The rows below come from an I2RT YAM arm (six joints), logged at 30 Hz.
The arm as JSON. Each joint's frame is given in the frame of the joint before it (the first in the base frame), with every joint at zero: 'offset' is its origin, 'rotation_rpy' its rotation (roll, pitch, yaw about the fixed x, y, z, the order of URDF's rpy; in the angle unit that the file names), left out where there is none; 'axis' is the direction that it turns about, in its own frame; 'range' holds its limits. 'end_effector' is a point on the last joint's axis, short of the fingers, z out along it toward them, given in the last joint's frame.
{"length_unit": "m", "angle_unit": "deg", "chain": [
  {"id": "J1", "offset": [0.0, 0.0, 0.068], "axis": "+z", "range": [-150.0, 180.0]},
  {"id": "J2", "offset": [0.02, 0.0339, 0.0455], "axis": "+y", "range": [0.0, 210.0]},
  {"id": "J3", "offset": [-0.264, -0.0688, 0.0], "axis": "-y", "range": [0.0, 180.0]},
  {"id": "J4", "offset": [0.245, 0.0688, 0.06], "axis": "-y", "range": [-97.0, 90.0]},
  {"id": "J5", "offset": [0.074, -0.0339, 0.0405], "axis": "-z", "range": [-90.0, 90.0]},
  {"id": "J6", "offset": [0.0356, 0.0, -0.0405], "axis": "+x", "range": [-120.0, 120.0]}
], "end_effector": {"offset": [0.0, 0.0, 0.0], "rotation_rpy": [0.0, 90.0, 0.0]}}
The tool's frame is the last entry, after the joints.
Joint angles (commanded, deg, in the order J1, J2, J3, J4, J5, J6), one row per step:
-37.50, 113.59, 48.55, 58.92, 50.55, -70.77
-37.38, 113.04, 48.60, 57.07, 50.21, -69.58
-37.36, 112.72, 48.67, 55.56, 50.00, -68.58
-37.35, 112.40, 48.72, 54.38, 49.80, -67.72
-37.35, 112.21, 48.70, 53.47, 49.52, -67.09
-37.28, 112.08, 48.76, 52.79, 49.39, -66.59
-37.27, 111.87, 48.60, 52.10, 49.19, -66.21
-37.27, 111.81, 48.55, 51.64, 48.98, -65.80
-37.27, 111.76, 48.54, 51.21, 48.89, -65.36
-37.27, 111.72, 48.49, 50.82, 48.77, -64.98
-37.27, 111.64, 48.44, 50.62, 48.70, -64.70
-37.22, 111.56, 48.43, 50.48, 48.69, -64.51
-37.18, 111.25, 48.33, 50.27, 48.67, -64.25
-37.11, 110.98, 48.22, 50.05, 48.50, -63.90
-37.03, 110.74, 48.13, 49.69, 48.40, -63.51
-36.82, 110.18, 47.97, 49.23, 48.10, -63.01
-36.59, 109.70, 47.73, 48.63, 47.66, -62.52
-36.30, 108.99, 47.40, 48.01, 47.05, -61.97
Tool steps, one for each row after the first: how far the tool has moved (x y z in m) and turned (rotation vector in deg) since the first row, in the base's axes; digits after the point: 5 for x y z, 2 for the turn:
0.00032, 0.00092, 0.00055, 0.83, -0.22, 0.37
0.00031, 0.00121, 0.00033, 1.57, -0.34, 0.51
0.00022, 0.00146, 0.00057, 2.13, -0.57, 0.63
0.00003, 0.00174, 0.00013, 2.64, -0.64, 0.84
0.00037, 0.00213, 0.00007, 2.98, -0.76, 0.98
-0.00021, 0.00276, -0.00051, 3.42, -0.65, 1.13
-0.00038, 0.00299, -0.00115, 3.75, -0.72, 1.28
-0.00050, 0.00313, -0.00161, 4.02, -0.86, 1.32
-0.00070, 0.00335, -0.00224, 4.30, -0.93, 1.38
-0.00090, 0.00353, -0.00231, 4.43, -1.08, 1.41
-0.00078, 0.00386, -0.00209, 4.49, -1.21, 1.45
-0.00110, 0.00444, -0.00097, 4.50, -1.47, 1.48
-0.00121, 0.00519, -0.00018, 4.59, -1.79, 1.68
-0.00130, 0.00596, 0.00029, 4.76, -2.02, 1.81
-0.00111, 0.00769, 0.00223, 4.88, -2.48, 2.25
-0.00100, 0.00971, 0.00304, 5.22, -2.72, 2.84
-0.00097, 0.01234, 0.00478, 5.54, -3.12, 3.65

